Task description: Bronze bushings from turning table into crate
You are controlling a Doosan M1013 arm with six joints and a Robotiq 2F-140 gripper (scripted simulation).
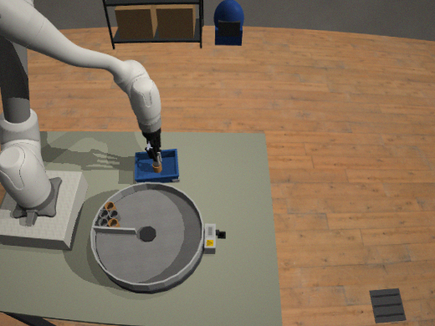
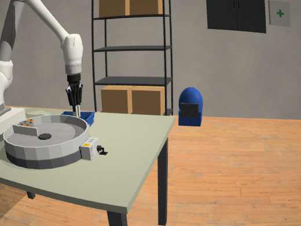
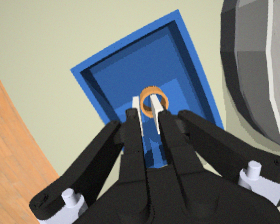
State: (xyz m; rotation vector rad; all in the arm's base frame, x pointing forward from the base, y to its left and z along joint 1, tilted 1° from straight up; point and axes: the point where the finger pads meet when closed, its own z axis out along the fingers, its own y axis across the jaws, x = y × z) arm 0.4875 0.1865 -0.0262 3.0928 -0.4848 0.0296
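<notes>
My hand is 50 mm above the crate and 10 mm to the left of it. From my hand the other things lie so: grey turning table 350 mm to the right, 40 mm behind, 20 mm below.
</notes>
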